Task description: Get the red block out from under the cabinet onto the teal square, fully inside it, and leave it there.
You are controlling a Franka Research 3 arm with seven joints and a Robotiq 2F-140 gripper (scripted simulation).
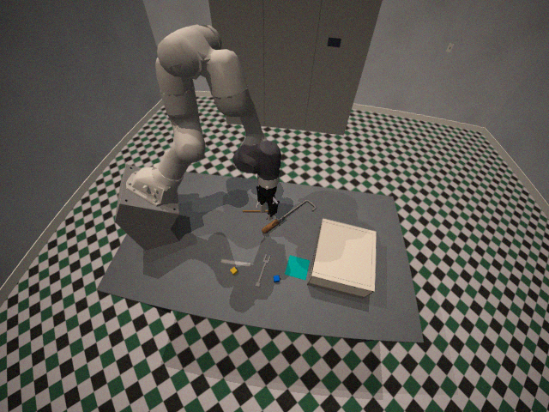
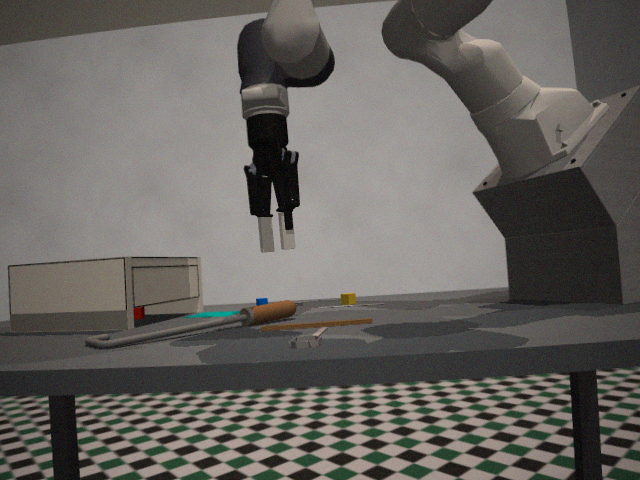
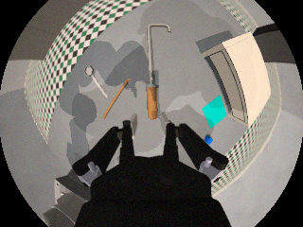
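Right now my hand is 60 mm past the thin wooden rod, 110 mm to the right of it and 160 mm above it. Also, from my hand: grey forked tool 10 mm behind, 240 mm to the right, 160 mm below; then grey stick 150 mm behind, 210 mm to the right, 160 mm below; then hook tool 140 mm ahead, 60 mm to the left, 150 mm below.
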